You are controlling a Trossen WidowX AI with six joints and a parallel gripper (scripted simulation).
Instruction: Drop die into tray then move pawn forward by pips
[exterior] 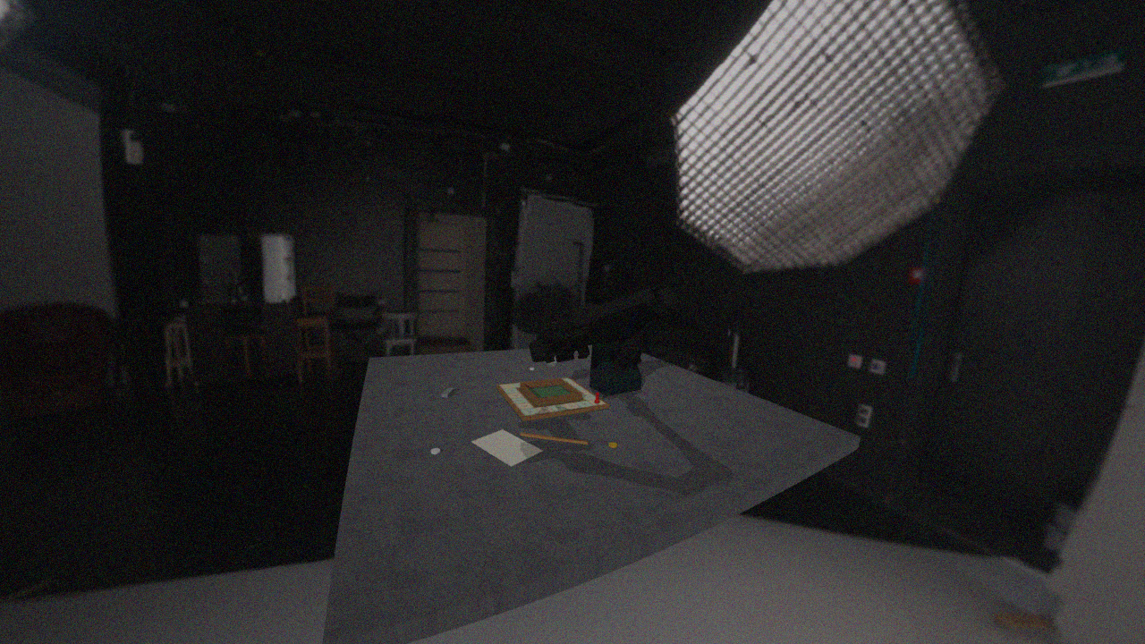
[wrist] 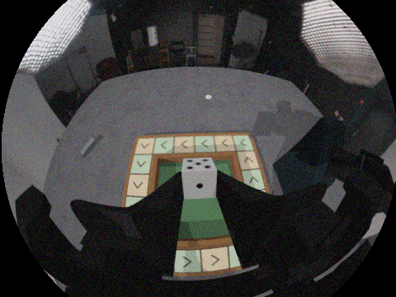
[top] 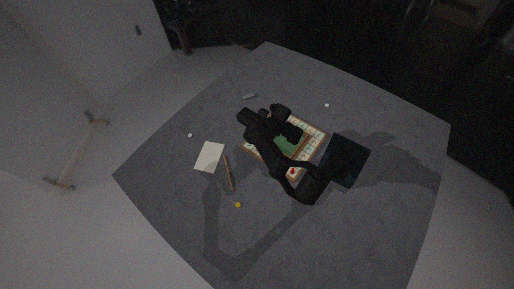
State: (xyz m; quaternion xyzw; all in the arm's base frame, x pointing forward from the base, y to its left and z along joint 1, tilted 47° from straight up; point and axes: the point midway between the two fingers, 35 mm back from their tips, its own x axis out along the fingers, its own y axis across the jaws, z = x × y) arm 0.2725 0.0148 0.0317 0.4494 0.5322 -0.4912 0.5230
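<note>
My gripper tip is right at the white die. Also, from my gripper tip: red pawn: 120 mm behind, 110 mm to the left, 100 mm below; then pencil: 280 mm to the left, 120 mm below, 100 mm ahead; then grey block: 320 mm ahead, 120 mm below, 110 mm to the right.
</note>
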